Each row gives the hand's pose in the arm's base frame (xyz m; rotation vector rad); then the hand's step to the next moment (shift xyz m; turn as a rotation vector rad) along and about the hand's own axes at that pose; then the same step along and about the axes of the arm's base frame.
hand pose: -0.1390 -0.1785 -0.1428 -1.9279 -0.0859 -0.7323
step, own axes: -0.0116 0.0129 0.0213 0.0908 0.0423 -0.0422
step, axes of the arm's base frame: 0.0050 0.0149 -0.0226 0.0703 -0.0787 0.0259
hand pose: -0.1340 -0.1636 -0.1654 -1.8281 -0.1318 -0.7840
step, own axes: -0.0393 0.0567 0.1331 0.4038 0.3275 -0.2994
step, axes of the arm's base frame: 0.0544 0.1040 -0.0933 0.3245 -0.5040 0.0253
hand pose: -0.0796 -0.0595 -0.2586 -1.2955 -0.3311 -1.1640
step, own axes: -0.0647 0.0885 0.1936 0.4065 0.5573 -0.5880
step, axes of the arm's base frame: 0.1190 0.1841 -0.0381 0.3977 -0.7909 -0.1947
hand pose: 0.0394 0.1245 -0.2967 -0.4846 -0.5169 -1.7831
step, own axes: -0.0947 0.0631 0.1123 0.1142 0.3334 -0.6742
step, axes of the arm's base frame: 0.0920 0.1231 0.0442 0.2511 -0.5570 -0.4533
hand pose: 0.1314 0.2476 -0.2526 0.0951 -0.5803 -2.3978
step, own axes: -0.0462 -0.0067 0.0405 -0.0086 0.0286 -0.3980
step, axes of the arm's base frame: 0.0234 0.0488 0.0298 0.1084 -0.1666 -0.3461
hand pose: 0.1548 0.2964 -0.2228 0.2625 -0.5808 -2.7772
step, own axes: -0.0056 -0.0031 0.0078 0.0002 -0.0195 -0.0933
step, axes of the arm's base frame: 0.0027 0.0073 0.0064 0.0169 -0.0168 -0.0923
